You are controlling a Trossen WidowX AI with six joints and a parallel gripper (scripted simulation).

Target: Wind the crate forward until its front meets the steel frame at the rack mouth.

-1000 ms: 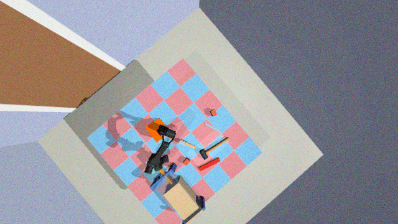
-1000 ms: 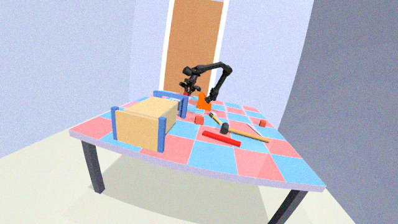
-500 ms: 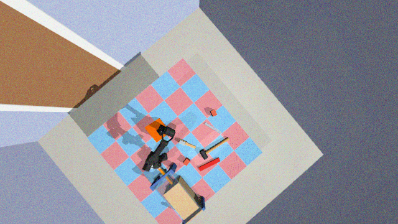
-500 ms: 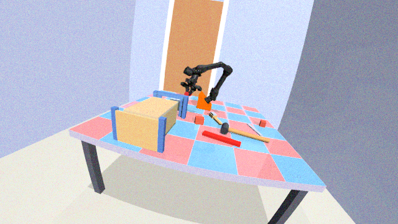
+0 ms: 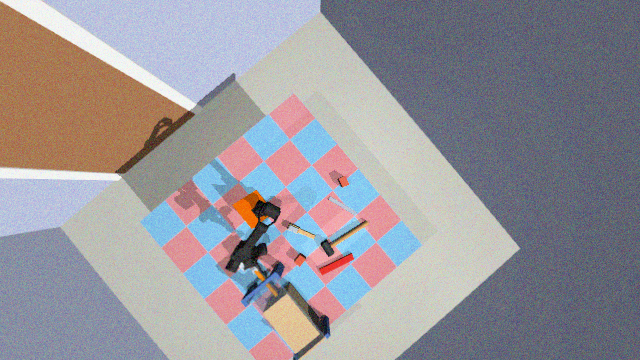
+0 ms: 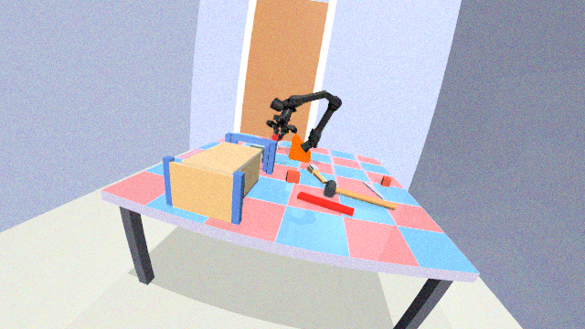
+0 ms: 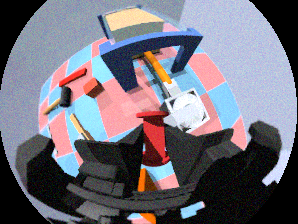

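My gripper tip is 15 cm short of the blue steel frame, 9 cm to the left of it and 3 cm above it. Round my gripper tip: winch (10 cm to the right, 10 cm below, 2 cm behind); then dark red knob (1 cm behind); then brush (26 cm to the left, 12 cm below, 6 cm ahead).
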